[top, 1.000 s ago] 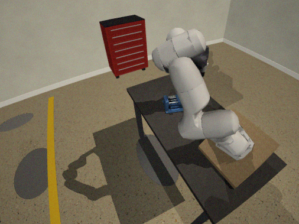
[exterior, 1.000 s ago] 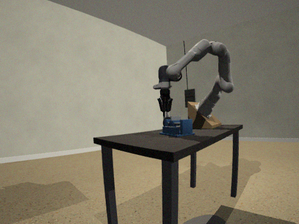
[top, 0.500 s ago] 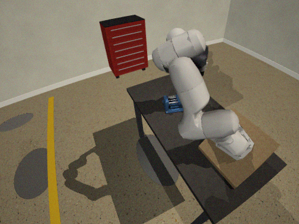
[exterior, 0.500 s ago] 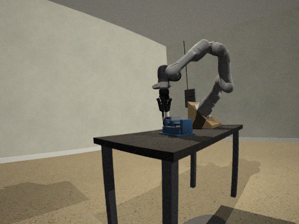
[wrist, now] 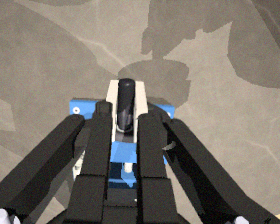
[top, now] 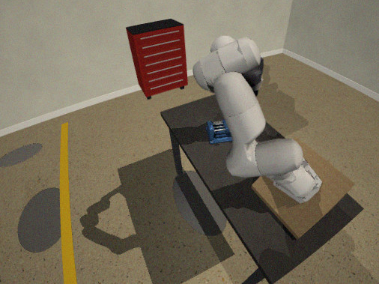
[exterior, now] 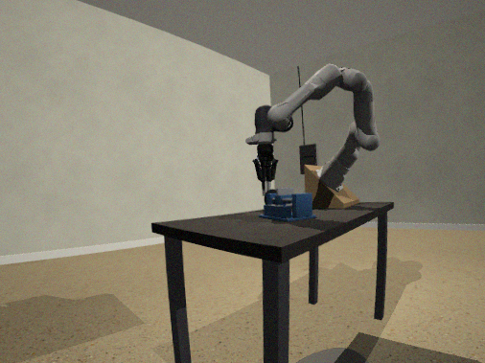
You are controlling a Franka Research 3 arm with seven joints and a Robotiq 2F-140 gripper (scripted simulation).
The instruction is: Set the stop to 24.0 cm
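Now: the handwheel grip 20 mm below my hand.
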